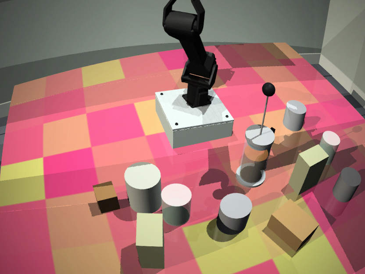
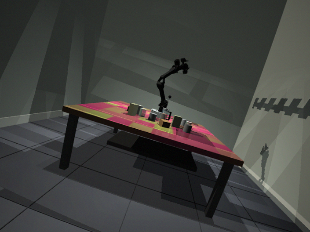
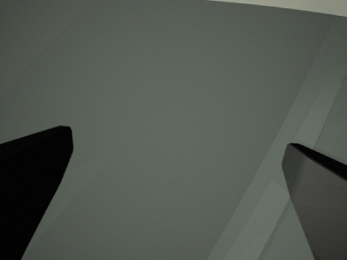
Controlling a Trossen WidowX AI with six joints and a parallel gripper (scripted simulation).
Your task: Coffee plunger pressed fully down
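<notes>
The coffee press is 590 mm below my gripper tip, 370 mm ahead of it and 140 mm to the right of it. Round my gripper tip: brown box: 700 mm below, 580 mm ahead, 160 mm to the right.
</notes>
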